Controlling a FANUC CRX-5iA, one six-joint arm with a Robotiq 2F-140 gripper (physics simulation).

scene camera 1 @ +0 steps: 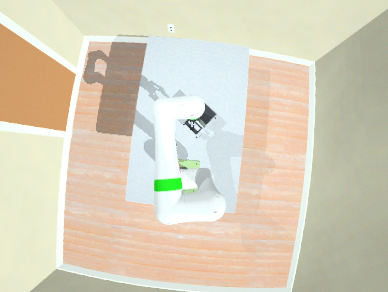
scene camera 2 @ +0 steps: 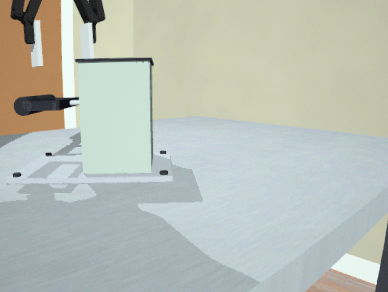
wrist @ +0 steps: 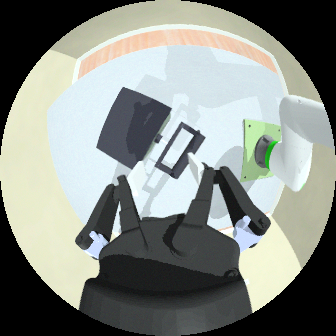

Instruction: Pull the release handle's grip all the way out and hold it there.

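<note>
The release handle is a dark rectangular loop with a thick outer grip (scene camera 2: 36,104) (wrist: 196,143). It sticks out sideways from a pale green box (scene camera 2: 116,117) with a dark top (scene camera 1: 207,114) (wrist: 134,125). A short light stretch of rod shows between loop and box in scene camera 2. My gripper (scene camera 2: 62,61) (wrist: 165,164) is partly open and empty, pointing down. Its white fingertips are above the handle's height; one is near the box's top edge in that view. In scene camera 1 the wrist partly covers the gripper and handle.
The box stands on a light base plate (scene camera 2: 125,178) with black screws, on the grey table (scene camera 1: 210,65) (scene camera 2: 280,165). The arm (scene camera 1: 167,145) reaches over the table from its green mounting plate (scene camera 1: 190,164) (wrist: 250,135). Walls surround the wooden floor (scene camera 1: 110,225).
</note>
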